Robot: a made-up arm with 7 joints.
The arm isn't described. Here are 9 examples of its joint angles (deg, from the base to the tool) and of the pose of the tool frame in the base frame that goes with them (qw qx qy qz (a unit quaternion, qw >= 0); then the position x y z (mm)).
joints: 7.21 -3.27 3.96 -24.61 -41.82 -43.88 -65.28
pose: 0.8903 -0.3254 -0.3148 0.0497 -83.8 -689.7 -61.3
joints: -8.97 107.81 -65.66 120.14 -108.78 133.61 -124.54
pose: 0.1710 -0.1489 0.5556 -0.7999 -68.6 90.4 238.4
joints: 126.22 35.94 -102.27 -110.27 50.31 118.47 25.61
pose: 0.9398 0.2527 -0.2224 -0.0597 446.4 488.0 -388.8
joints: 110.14 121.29 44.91 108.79 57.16 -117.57 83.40
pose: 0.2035 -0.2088 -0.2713 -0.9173 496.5 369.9 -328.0
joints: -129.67 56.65 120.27 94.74 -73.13 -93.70 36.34
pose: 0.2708 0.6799 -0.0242 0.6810 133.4 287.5 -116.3
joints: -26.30 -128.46 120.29 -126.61 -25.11 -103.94 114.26
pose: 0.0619 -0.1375 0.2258 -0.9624 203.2 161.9 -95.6
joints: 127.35 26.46 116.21 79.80 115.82 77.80 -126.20
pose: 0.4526 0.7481 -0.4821 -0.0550 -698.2 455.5 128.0
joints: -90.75 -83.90 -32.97 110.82 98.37 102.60 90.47
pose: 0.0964 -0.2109 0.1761 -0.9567 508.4 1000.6 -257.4
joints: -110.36 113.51 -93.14 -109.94 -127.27 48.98 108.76
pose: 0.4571 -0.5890 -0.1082 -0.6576 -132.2 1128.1 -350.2
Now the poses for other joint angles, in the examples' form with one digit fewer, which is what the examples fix.
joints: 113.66 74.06 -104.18 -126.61 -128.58 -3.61 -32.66
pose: 0.135 0.268 -0.128 -0.945 838 620 -19
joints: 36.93 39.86 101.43 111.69 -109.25 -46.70 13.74
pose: 0.594 0.682 0.111 -0.412 -399 540 -126
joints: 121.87 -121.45 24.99 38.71 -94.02 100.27 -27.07
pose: 0.039 0.240 -0.821 0.516 -275 1166 206
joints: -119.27 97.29 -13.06 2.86 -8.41 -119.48 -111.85
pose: 0.242 -0.338 -0.685 -0.598 -280 303 -722
